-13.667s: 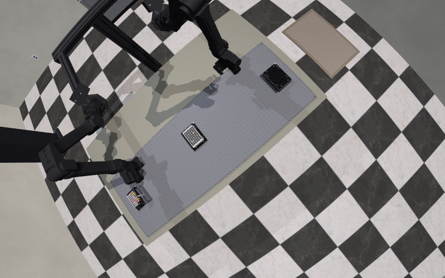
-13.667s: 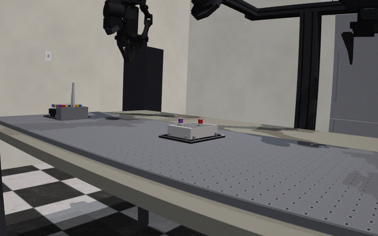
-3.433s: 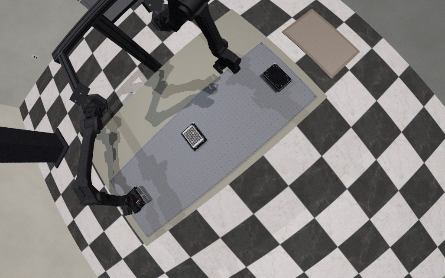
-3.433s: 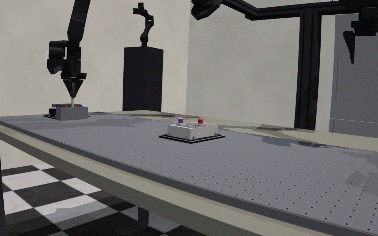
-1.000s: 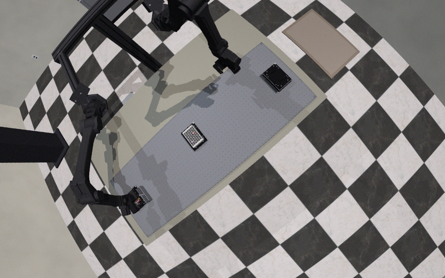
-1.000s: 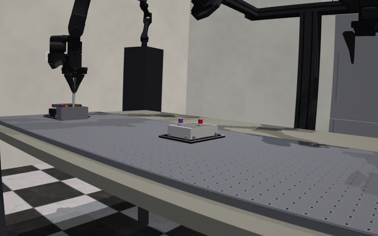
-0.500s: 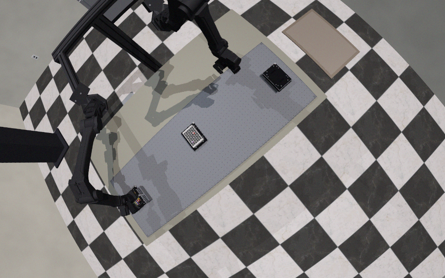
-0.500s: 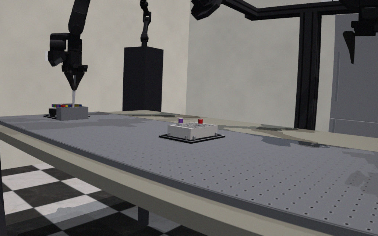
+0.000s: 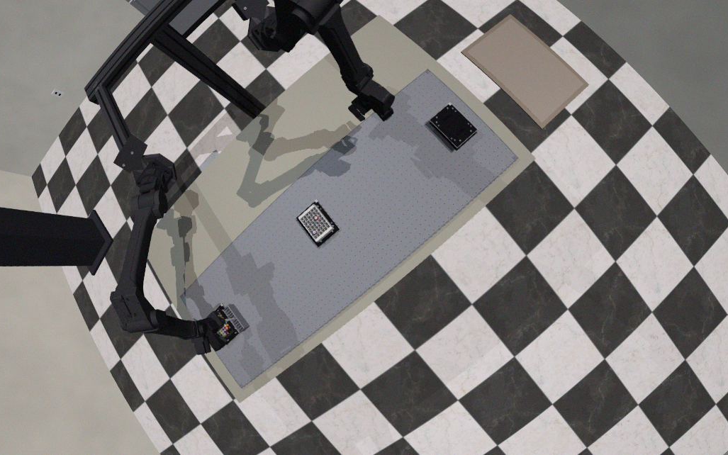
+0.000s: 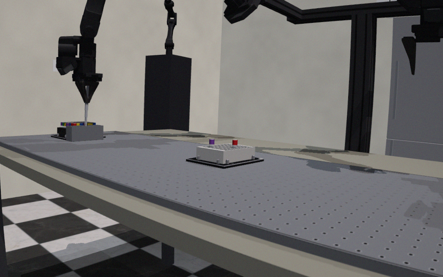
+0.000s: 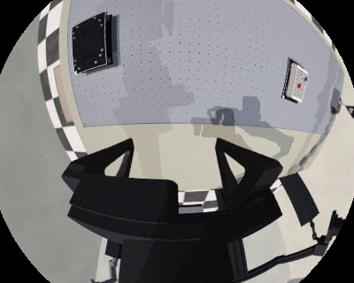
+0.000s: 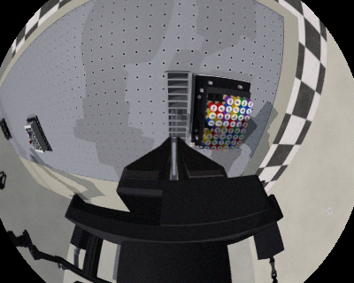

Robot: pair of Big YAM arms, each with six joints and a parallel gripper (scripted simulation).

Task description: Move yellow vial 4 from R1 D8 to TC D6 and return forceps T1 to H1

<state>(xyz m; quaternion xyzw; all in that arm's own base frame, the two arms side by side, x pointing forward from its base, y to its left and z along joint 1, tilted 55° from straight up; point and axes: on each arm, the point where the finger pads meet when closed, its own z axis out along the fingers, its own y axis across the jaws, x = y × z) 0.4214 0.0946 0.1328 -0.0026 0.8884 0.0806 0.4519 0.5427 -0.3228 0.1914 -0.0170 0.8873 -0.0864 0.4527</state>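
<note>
Now: the grey holder H1 1 cm to the right of my right hand and 12 cm below it. The rest, counted from my right hand: white tube carrier TC (1 cm ahead, 56 cm to the left, 12 cm below).
</note>
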